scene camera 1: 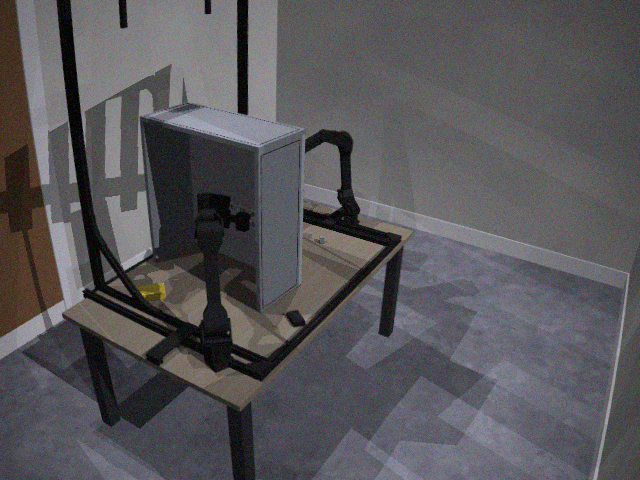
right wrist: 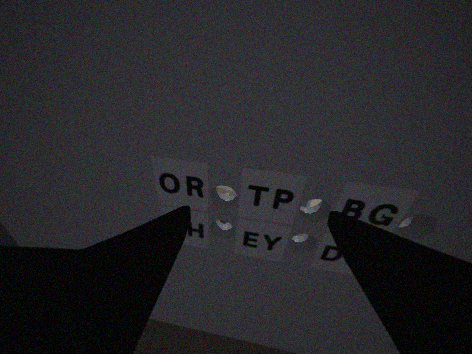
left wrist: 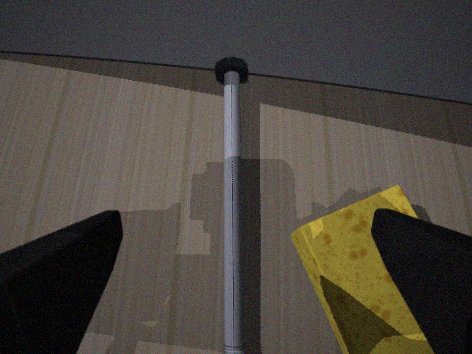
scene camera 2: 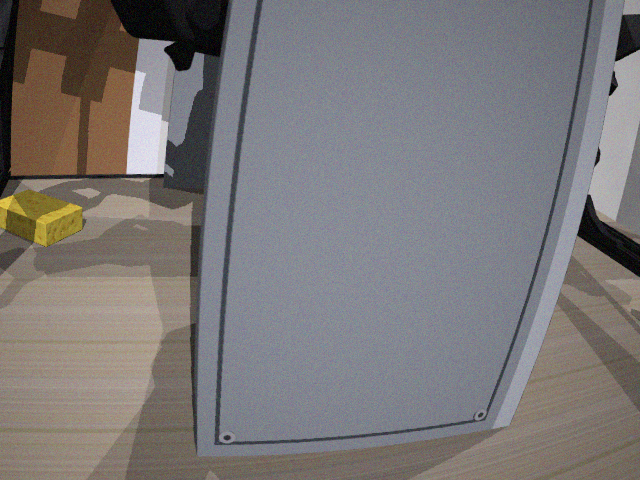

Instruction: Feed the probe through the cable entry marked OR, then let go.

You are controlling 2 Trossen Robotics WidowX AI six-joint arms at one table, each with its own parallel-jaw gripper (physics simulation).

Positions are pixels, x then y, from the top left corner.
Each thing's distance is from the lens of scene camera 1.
cabinet panel (scene camera 1: pixel 277 171): 174 cm
